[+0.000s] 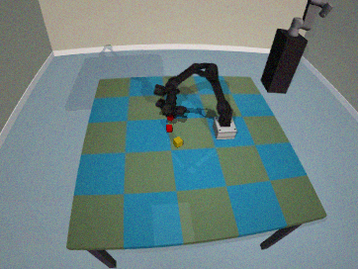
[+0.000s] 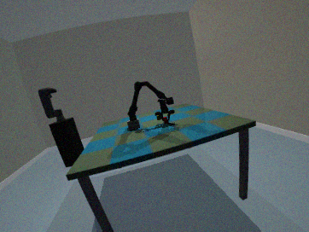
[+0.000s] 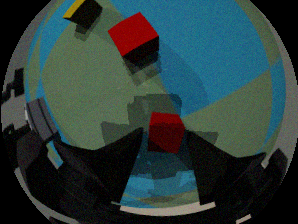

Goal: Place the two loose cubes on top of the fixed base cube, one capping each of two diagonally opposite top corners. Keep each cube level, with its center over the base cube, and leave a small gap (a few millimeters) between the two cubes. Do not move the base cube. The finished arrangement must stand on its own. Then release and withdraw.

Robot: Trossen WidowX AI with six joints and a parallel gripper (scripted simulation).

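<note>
The yellow cube is 3 cm behind my gripper tip and 22 cm to the left of it. From my gripper tip the other things lie so: red cube right at my gripper tip.
</note>
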